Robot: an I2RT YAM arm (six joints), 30 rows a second.
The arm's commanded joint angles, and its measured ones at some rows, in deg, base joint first. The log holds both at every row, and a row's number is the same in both.
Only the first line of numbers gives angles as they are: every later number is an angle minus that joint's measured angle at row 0.
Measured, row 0:
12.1, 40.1, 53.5, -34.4, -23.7, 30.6
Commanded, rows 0 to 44:
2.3, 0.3, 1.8, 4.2, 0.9, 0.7
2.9, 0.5, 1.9, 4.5, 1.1, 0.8
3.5, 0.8, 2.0, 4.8, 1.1, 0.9
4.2, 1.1, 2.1, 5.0, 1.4, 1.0
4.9, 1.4, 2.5, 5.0, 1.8, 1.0
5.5, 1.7, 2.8, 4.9, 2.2, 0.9
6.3, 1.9, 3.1, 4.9, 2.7, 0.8
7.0, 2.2, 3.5, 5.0, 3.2, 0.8
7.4, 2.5, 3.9, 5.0, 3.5, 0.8
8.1, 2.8, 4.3, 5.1, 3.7, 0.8
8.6, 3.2, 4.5, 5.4, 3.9, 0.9
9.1, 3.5, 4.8, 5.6, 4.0, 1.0
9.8, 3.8, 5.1, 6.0, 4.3, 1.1
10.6, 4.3, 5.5, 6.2, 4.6, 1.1
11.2, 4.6, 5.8, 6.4, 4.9, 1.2
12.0, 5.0, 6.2, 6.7, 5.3, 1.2
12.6, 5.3, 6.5, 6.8, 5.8, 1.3
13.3, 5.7, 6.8, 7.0, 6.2, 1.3
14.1, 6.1, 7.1, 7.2, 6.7, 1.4
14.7, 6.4, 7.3, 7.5, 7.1, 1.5
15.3, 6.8, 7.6, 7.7, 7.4, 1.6
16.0, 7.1, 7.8, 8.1, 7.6, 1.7
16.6, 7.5, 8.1, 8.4, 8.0, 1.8
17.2, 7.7, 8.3, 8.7, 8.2, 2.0
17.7, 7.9, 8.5, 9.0, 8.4, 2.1
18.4, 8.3, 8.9, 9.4, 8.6, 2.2
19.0, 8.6, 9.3, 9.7, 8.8, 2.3
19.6, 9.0, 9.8, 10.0, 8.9, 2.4
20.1, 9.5, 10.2, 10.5, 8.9, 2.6
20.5, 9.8, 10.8, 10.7, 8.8, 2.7
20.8, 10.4, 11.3, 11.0, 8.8, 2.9
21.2, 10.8, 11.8, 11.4, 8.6, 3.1
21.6, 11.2, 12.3, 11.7, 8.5, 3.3
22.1, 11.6, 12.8, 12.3, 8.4, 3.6
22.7, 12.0, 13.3, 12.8, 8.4, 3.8
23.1, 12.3, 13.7, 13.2, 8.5, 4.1
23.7, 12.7, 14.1, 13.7, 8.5, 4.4
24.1, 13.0, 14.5, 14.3, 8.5, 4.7
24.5, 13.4, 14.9, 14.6, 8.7, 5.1
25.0, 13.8, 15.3, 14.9, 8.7, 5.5
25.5, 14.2, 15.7, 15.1, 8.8, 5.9
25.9, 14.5, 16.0, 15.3, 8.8, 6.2
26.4, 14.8, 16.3, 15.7, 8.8, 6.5
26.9, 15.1, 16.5, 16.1, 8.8, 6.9
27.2, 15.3, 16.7, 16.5, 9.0, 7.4
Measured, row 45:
26.1, 15.1, 14.8, 11.3, 8.7, 5.4
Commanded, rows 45 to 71:
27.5, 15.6, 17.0, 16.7, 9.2, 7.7
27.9, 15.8, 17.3, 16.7, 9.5, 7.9
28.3, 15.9, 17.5, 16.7, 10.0, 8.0
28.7, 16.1, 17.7, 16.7, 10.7, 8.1
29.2, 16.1, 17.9, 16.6, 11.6, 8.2
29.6, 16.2, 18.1, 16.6, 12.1, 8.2
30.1, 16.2, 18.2, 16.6, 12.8, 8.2
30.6, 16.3, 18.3, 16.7, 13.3, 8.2
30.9, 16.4, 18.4, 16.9, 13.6, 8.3
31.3, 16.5, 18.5, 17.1, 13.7, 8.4
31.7, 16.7, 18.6, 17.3, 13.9, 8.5
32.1, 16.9, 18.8, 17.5, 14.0, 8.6
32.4, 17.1, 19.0, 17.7, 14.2, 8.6
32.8, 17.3, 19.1, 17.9, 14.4, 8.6
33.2, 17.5, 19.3, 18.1, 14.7, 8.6
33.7, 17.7, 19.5, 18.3, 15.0, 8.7
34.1, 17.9, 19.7, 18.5, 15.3, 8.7
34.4, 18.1, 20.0, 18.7, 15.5, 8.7
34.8, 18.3, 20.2, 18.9, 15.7, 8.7
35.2, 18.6, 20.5, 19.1, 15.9, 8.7
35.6, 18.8, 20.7, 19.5, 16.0, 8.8
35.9, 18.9, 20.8, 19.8, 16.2, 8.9
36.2, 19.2, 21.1, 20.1, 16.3, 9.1
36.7, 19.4, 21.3, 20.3, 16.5, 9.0
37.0, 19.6, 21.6, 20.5, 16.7, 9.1
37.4, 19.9, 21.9, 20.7, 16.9, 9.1
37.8, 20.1, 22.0, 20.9, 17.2, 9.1
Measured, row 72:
36.7, 19.8, 19.8, 15.5, 15.9, 8.4
